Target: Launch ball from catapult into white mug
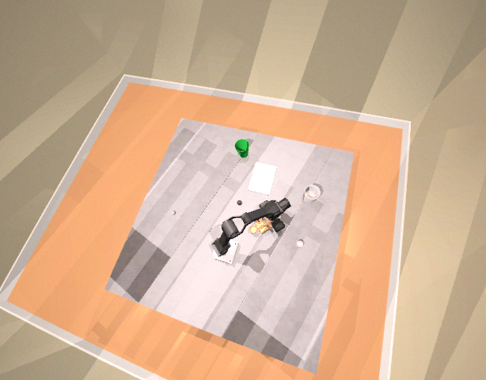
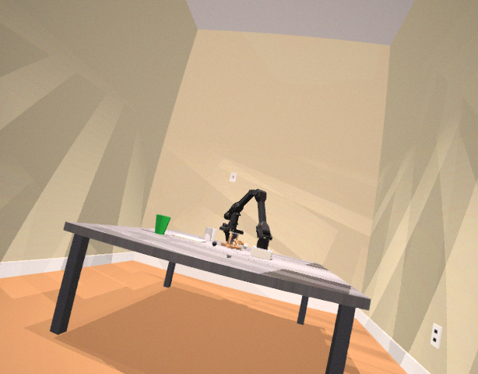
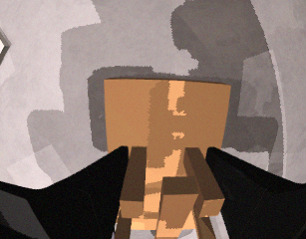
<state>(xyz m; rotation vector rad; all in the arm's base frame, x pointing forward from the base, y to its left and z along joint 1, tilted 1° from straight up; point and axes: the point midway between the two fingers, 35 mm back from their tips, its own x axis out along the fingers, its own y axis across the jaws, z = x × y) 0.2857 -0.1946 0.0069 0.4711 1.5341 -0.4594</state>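
Right now my gripper tip is 23 cm to the right of the dark ball, 2 cm short of it and 2 cm above it. From my gripper tip the other things lie so: wooden catapult (5 cm to the left, 5 cm behind, 2 cm above); white ball (21 cm to the right, 7 cm behind, 1 cm below); white mug (23 cm ahead, 16 cm to the right).
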